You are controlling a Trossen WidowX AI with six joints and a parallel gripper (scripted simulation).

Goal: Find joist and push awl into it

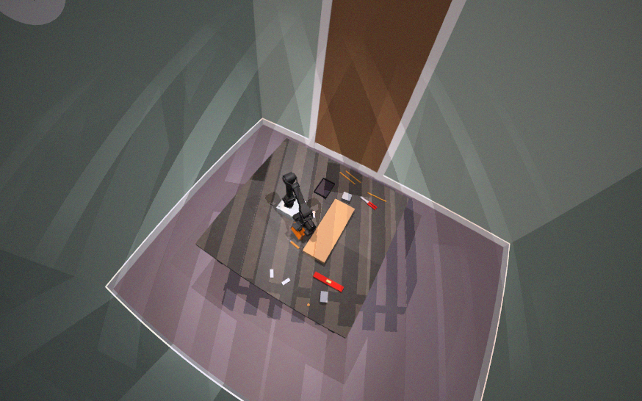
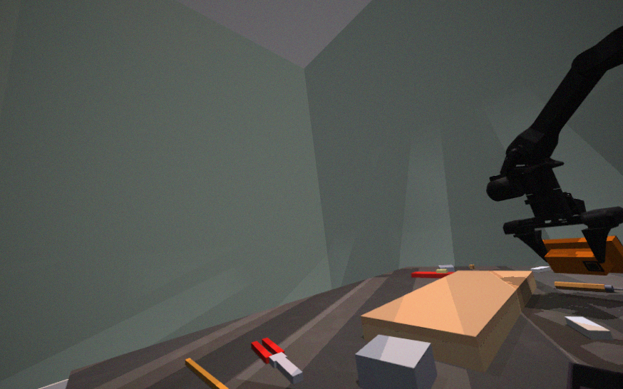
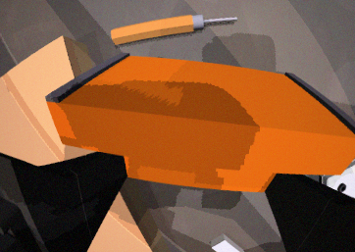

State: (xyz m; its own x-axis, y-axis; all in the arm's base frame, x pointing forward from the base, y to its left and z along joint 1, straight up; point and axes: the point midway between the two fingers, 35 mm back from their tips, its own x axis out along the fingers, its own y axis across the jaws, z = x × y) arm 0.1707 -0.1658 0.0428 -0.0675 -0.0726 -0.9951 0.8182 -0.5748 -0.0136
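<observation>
Now: the orange stud finder 2 cm behind my gripper tip. Also, from my gripper tip: red level 31 cm ahead, 29 cm to the right, 6 cm below; then square indicator 2 cm to the left, 2 cm behind, 1 cm below; then yellow-handled awl 10 cm to the right, 7 cm below, 4 cm behind.
</observation>
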